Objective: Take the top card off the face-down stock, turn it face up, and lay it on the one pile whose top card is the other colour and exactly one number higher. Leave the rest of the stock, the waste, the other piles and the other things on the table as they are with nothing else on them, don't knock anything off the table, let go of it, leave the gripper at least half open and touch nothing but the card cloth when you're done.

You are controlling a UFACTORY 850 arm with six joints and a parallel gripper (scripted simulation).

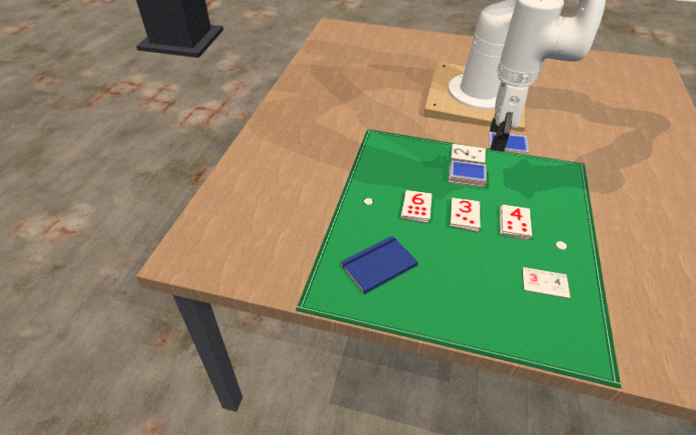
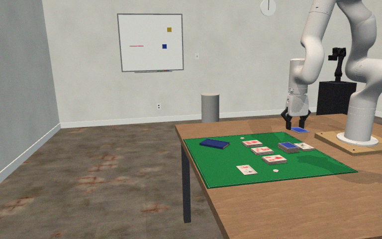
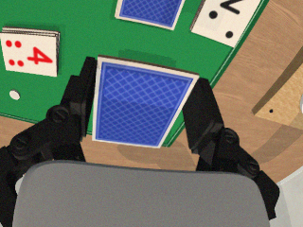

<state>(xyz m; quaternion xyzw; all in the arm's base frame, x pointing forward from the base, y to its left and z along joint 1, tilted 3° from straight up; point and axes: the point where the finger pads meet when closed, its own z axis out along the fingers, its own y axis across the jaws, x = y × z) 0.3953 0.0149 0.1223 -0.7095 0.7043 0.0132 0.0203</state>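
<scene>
My gripper is now 9 cm past the black 2, 4 cm to the left of it and 13 cm above it. The rest, counted from my hand: green card cloth (18 cm ahead, 5 cm to the right, 15 cm below); small reference card (31 cm ahead, 12 cm to the left, 14 cm below); black 5 card (3 cm to the left, 1 cm below).
</scene>
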